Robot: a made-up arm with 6 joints. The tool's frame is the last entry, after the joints. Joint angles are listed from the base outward. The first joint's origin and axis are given. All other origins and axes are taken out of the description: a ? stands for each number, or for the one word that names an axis. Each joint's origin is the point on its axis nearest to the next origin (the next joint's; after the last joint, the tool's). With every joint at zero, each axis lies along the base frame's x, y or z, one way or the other. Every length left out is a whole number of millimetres.
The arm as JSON. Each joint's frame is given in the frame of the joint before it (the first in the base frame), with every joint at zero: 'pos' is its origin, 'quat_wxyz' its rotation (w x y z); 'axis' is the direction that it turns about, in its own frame. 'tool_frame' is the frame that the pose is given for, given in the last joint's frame.
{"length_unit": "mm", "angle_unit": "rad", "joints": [
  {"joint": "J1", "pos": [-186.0, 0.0, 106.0], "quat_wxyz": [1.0, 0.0, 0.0, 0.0], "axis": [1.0, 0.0, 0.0]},
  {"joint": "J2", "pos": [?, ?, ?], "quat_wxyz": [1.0, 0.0, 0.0, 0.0], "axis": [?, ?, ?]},
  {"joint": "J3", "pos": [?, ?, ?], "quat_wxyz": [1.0, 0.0, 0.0, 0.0], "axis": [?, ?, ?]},
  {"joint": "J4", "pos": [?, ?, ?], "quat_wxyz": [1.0, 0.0, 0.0, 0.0], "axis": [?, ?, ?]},
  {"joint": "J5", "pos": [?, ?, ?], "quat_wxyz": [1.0, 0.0, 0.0, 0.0], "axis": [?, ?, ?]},
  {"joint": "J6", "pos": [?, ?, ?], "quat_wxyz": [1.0, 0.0, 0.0, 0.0], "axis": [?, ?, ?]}
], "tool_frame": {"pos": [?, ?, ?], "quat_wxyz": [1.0, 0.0, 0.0, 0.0]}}
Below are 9 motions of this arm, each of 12 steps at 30 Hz.
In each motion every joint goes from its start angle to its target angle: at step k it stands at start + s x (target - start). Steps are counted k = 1, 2, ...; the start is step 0. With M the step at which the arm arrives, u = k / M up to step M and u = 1 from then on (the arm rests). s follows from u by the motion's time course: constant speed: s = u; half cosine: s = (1 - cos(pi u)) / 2; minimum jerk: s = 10 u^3 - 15 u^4 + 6 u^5.
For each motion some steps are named. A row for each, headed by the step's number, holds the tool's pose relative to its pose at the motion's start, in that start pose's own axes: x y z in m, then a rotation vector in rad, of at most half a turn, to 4 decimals.
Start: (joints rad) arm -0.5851 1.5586 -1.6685 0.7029 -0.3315 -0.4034
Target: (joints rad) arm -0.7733 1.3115 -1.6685 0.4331 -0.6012 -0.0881
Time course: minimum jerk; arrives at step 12
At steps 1, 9, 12:
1: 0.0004 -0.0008 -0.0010 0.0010 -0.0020 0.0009
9: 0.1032 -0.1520 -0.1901 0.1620 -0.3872 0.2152
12: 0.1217 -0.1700 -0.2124 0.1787 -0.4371 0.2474

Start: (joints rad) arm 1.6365 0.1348 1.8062 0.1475 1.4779 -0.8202
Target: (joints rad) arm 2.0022 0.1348 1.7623 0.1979 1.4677 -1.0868
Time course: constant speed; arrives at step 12
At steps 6, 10, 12:
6: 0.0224 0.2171 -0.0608 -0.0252 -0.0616 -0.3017
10: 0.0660 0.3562 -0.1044 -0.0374 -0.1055 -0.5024
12: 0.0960 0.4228 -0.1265 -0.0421 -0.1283 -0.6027

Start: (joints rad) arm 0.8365 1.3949 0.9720 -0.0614 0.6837 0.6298
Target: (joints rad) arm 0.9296 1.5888 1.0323 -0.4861 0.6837 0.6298
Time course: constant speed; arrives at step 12
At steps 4, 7, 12:
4: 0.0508 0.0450 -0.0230 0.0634 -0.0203 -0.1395
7: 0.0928 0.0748 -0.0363 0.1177 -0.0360 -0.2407
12: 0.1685 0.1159 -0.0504 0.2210 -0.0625 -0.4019

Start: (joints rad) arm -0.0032 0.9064 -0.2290 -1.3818 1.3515 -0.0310
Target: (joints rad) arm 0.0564 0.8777 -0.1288 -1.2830 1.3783 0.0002
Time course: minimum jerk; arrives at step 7
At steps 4, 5, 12:
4: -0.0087 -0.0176 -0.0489 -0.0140 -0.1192 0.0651
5: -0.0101 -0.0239 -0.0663 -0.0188 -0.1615 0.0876
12: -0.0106 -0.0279 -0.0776 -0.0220 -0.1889 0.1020

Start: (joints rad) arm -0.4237 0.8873 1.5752 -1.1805 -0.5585 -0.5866
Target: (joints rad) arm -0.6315 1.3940 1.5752 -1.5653 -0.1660 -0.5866
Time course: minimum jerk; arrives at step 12
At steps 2, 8, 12:
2: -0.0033 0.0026 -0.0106 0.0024 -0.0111 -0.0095
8: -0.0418 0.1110 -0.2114 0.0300 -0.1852 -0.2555
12: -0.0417 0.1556 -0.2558 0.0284 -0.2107 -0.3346

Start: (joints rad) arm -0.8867 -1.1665 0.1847 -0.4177 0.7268 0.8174
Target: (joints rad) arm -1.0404 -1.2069 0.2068 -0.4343 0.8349 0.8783
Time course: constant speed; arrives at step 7
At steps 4, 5, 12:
4: 0.0133 -0.0043 0.0014 -0.1292 0.1119 0.0195
5: 0.0168 -0.0053 0.0015 -0.1608 0.1407 0.0241
12: 0.0240 -0.0072 0.0014 -0.2231 0.1993 0.0331

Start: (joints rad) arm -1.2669 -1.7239 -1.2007 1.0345 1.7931 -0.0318
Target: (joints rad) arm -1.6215 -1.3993 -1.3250 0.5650 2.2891 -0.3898
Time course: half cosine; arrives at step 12
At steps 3, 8, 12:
3: 0.0151 0.0362 0.0341 -0.0817 0.0797 -0.0310
8: 0.0736 0.1809 0.1227 -0.4496 0.3448 -0.0913
12: 0.0880 0.2329 0.1399 -0.6088 0.4220 -0.0816

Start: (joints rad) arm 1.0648 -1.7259 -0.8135 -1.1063 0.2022 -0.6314
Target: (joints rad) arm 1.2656 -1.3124 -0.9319 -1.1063 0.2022 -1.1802
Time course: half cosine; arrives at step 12
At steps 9, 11, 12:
9: -0.0038 0.1222 0.2061 -0.5124 0.1658 -0.4568
11: 0.0043 0.1440 0.2254 -0.5994 0.1658 -0.5213
12: 0.0055 0.1468 0.2277 -0.6110 0.1652 -0.5296

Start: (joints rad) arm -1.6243 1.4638 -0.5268 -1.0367 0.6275 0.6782
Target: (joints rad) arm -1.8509 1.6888 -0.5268 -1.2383 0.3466 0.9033
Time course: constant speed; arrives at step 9
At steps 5, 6, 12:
5: -0.0063 -0.0624 0.0054 0.1540 -0.0626 0.0287
6: -0.0084 -0.0737 0.0047 0.1826 -0.0786 0.0332
12: -0.0163 -0.1046 -0.0002 0.2629 -0.1334 0.0440

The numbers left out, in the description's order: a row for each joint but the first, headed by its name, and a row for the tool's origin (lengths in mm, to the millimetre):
J2: xyz 0.0 105.0 -134.0, axis 1.0 0.0 0.0
J3: xyz 0.0 -51.0 -377.0, axis 0.0 0.0 1.0
J4: xyz -369.0 -43.0 0.0, axis 0.0 0.0 1.0
J5: xyz -82.0 -114.0 0.0, axis -1.0 0.0 0.0
J6: xyz 0.0 118.0 290.0, axis 0.0 0.0 1.0
tool: xyz -294.0 -55.0 0.0

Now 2 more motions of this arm.
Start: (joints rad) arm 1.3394 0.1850 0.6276 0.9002 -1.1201 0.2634
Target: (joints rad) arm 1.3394 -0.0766 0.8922 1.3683 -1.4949 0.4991
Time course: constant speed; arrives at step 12
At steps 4, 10, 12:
4: 0.0544 -0.0684 0.1024 0.2025 0.2083 0.0898
10: 0.1565 -0.1725 0.1689 0.5653 0.4793 0.1591
12: 0.1872 -0.2040 0.1678 0.6986 0.5566 0.1641

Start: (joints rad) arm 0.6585 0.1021 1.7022 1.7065 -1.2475 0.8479
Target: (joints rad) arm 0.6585 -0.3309 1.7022 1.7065 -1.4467 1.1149
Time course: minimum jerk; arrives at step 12
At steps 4, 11, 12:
4: 0.0078 -0.0267 -0.0443 0.0774 -0.1040 0.0789
11: 0.0933 -0.0910 -0.2276 0.3219 -0.5268 0.3690
12: 0.0941 -0.0912 -0.2287 0.3232 -0.5297 0.3708

